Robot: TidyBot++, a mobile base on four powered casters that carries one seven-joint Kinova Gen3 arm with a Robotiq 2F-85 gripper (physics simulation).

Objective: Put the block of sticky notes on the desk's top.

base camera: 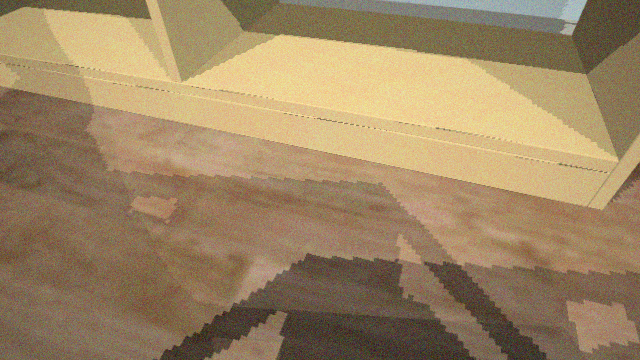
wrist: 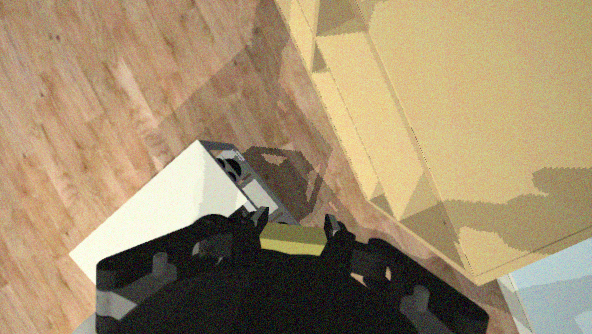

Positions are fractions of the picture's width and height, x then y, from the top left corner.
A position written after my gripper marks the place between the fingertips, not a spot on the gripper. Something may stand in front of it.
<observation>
In view: my gripper (wrist: 0.50, 0.66), a yellow block of sticky notes (wrist: 0.50, 0.72) and a low wooden shelf unit (base camera: 0.84, 0.32).
The low wooden shelf unit also shows in the wrist view (wrist: 0.78, 0.39). The base camera view misses the yellow block of sticky notes: it is out of frame.
</observation>
